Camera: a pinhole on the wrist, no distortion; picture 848 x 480 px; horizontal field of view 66.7 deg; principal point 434.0 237.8 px. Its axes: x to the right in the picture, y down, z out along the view. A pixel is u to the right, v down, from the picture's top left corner.
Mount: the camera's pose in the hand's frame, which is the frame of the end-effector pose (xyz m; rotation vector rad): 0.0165 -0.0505 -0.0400 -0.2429 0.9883 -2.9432
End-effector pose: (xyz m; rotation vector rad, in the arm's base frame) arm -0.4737 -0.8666 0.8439 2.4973 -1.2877 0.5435
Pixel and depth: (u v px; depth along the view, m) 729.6 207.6 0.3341
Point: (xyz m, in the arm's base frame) -0.2617 -0.7705 0.5630
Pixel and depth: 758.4 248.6 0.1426
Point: -0.3570 -0.7958 0.7471
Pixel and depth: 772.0 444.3 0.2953
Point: -0.2331 -0.6869 0.6397
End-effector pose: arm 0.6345 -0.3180 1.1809 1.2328 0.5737 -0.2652
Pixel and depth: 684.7 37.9 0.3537
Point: 0.5798 -0.6885 1.1342
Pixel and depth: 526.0 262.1 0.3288
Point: 0.5831 -0.6045 1.0050
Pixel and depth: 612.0 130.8 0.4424
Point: 0.5760 -0.7545 1.0632
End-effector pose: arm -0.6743 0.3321 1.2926 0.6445 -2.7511 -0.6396
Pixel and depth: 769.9 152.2 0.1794
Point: -0.6221 0.2829 1.1060
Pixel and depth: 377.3 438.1 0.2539
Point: -0.6809 0.1229 1.0844
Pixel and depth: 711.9 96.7 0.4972
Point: -0.6192 0.3232 0.7578
